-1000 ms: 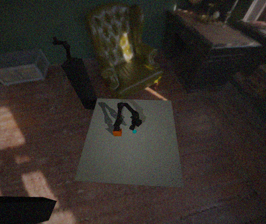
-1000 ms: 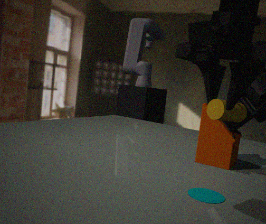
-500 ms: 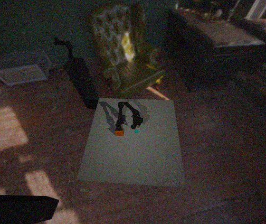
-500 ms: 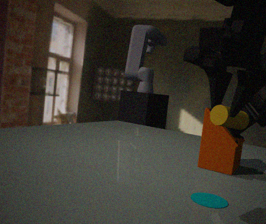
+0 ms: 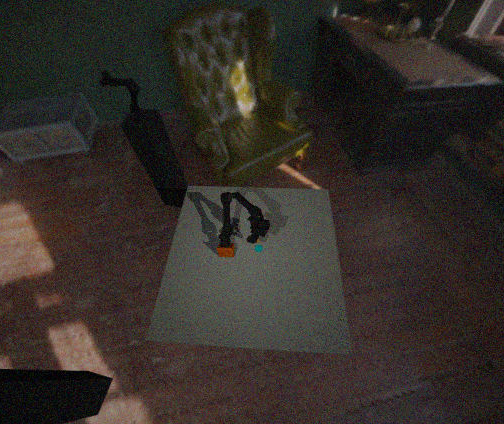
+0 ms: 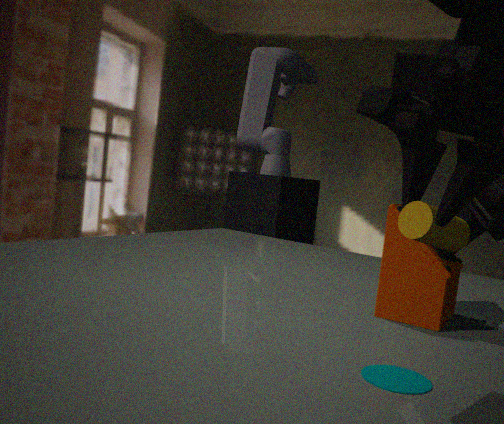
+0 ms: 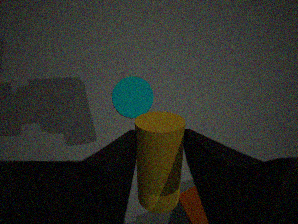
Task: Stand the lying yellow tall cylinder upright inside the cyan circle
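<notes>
The cyan circle is 10 mm ahead of my gripper tip and 140 mm below it. From my gripper tip the other things lie so: yellow tall cylinder 20 mm behind, 10 mm below.
</notes>
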